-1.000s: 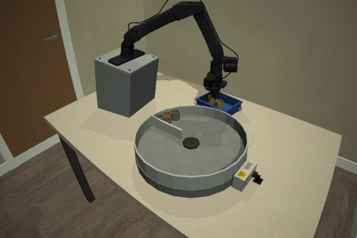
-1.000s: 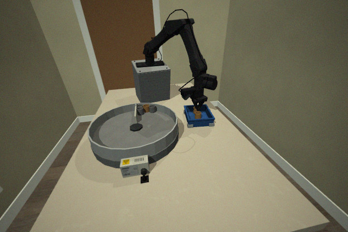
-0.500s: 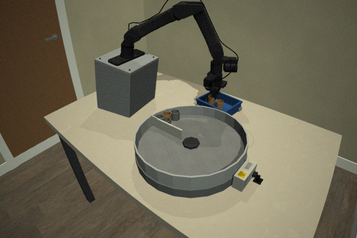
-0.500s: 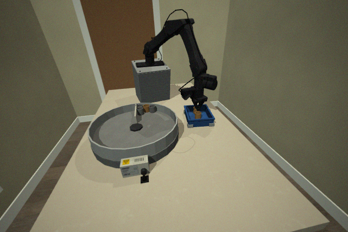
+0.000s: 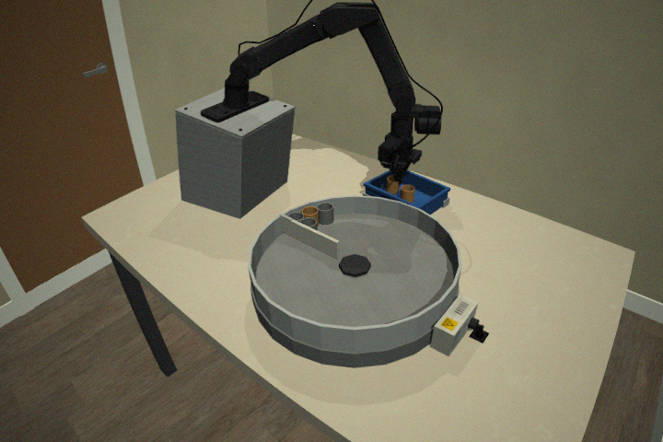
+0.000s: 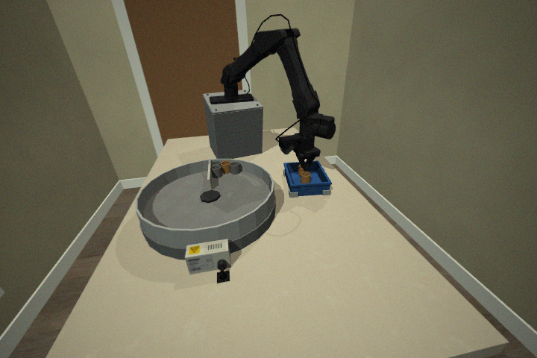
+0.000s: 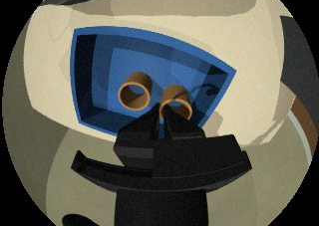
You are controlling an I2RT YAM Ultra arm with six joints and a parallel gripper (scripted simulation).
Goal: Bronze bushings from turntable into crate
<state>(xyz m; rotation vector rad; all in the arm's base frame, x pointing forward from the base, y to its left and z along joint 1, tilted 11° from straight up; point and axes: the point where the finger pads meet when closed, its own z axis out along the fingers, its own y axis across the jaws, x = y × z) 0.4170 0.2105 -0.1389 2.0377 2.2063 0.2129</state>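
Right now the blue crate is 30 mm ahead of my hand, 10 mm to the right of it and 20 mm below it. The rest, counted from my hand: grey turntable 90 mm ahead, 380 mm to the right.
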